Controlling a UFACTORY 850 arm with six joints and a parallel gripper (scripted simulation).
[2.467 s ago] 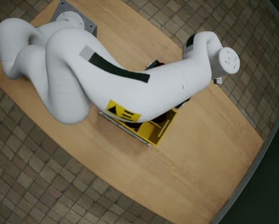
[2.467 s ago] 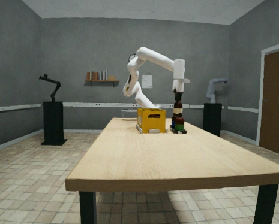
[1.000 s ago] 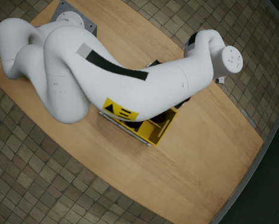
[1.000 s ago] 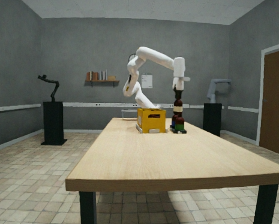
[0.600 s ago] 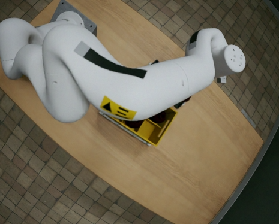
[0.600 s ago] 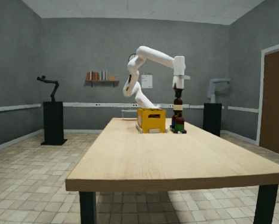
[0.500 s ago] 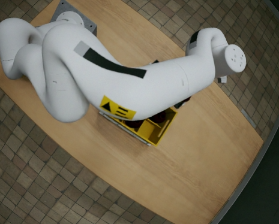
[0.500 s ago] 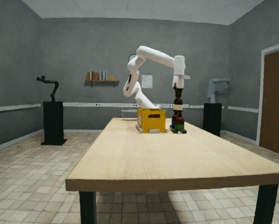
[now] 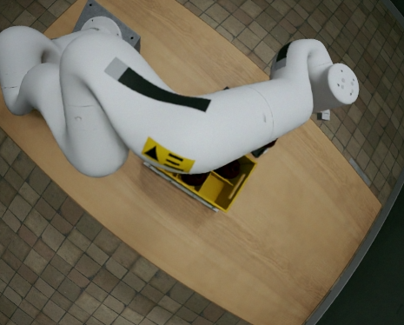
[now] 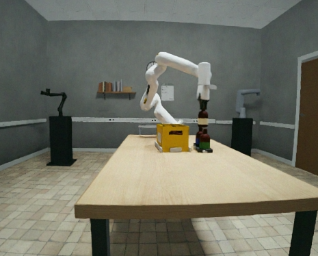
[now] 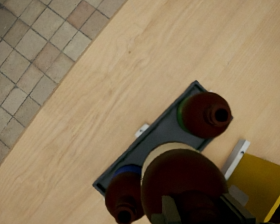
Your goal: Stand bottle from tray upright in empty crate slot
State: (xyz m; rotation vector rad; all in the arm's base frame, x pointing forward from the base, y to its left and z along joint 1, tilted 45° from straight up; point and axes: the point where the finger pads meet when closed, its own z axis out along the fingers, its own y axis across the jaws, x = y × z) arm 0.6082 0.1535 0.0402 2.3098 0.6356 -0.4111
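My gripper is now 7 cm above the bottle. From my hand the other things lie so: yellow crate 5 cm behind, 22 cm to the right, 23 cm below; dark tray 30 cm below.
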